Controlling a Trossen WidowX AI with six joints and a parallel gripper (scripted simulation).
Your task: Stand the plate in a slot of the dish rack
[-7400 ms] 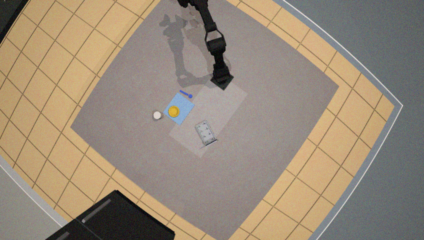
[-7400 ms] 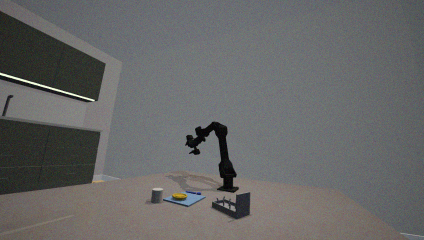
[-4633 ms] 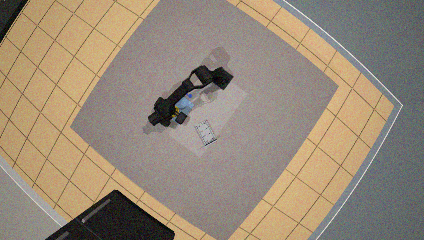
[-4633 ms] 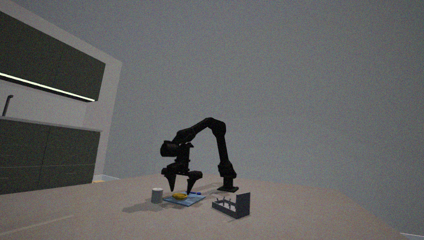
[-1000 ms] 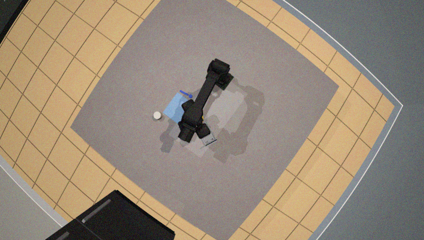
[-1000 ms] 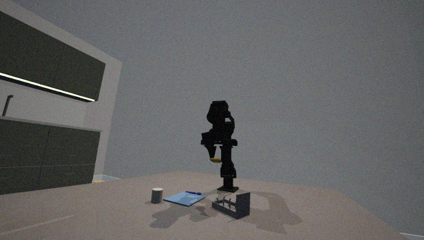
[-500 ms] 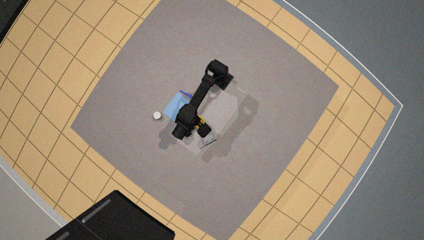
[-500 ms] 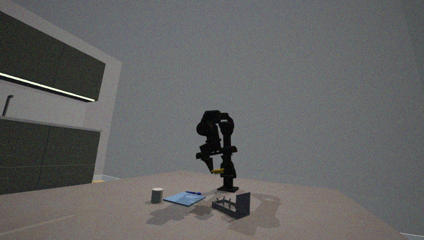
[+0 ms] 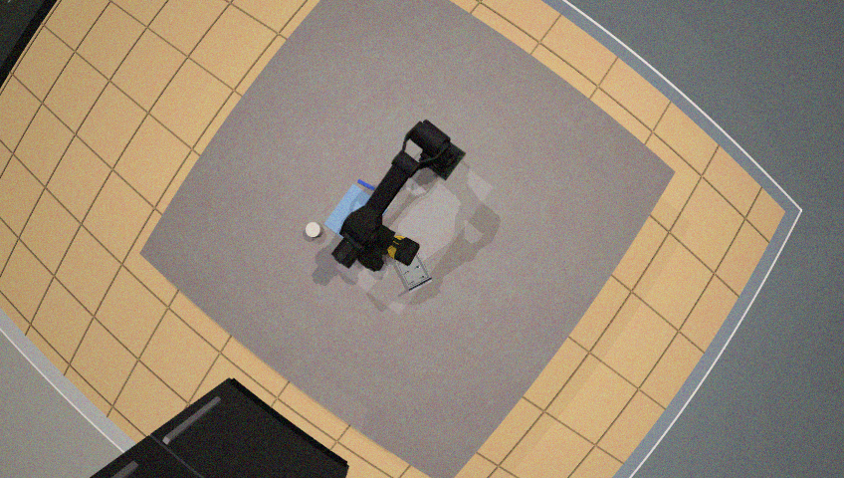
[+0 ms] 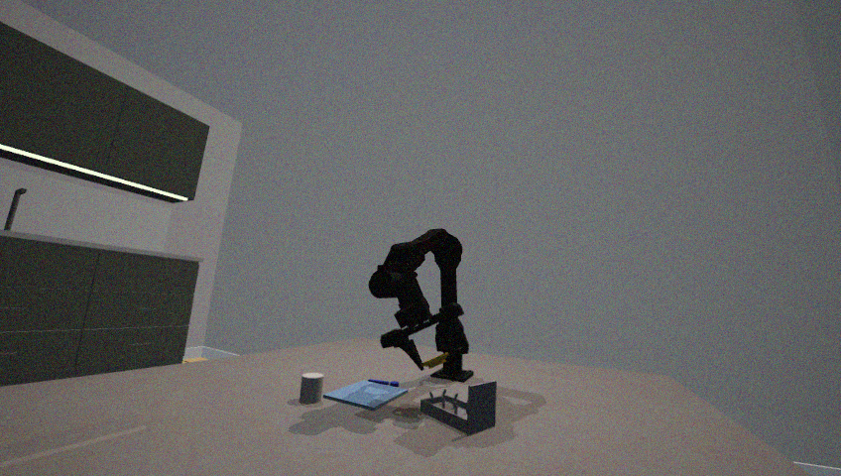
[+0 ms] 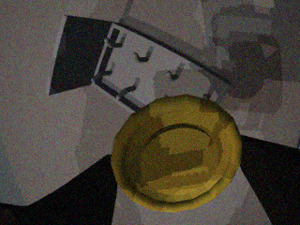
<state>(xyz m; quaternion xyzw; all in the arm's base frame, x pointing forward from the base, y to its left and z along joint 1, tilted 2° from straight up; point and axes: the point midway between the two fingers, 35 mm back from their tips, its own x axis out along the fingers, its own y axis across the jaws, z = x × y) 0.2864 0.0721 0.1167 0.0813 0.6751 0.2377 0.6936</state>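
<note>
My gripper tip is now 20 mm short of the grey dish rack, 60 mm to the right of it and 70 mm above it. The rest, counted from my gripper tip: yellow plate: 10 mm above; light blue mat: 20 mm ahead, 160 mm to the right, 90 mm below.
</note>
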